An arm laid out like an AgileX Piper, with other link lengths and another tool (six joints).
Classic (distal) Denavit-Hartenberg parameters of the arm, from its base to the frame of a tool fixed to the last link. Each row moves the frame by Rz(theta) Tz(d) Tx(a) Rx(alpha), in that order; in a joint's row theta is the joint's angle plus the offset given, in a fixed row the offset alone. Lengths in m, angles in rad.
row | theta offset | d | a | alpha
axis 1 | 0 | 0.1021 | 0 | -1.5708
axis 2 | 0.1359 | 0 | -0.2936 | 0
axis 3 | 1.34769 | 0 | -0.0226 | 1.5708
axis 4 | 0 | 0.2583 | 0 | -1.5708
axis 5 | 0 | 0 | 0 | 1.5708
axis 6 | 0.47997 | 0.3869 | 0.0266 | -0.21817
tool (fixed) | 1.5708 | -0.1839 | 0 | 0
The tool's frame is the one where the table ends.
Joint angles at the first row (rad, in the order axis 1, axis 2, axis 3, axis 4, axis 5, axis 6):
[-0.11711 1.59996 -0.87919 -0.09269 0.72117 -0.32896]
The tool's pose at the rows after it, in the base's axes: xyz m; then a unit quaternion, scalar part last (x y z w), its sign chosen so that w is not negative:
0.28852, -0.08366, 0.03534, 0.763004, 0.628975, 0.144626, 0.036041
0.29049, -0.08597, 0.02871, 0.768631, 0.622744, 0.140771, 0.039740
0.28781, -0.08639, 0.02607, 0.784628, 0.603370, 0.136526, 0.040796
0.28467, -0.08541, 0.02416, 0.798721, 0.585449, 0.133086, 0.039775
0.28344, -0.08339, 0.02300, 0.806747, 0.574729, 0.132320, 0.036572
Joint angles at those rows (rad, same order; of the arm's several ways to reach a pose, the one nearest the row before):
[-0.11712 1.65637 -0.87917 -0.09843 0.64846 -0.30730]
[-0.11710 1.68152 -0.87920 -0.12261 0.62701 -0.27085]
[-0.11621 1.69205 -0.88109 -0.14329 0.63168 -0.20456]
[-0.11415 1.69887 -0.88228 -0.15445 0.64038 -0.14945]
[-0.11201 1.70446 -0.88634 -0.15077 0.64832 -0.12432]

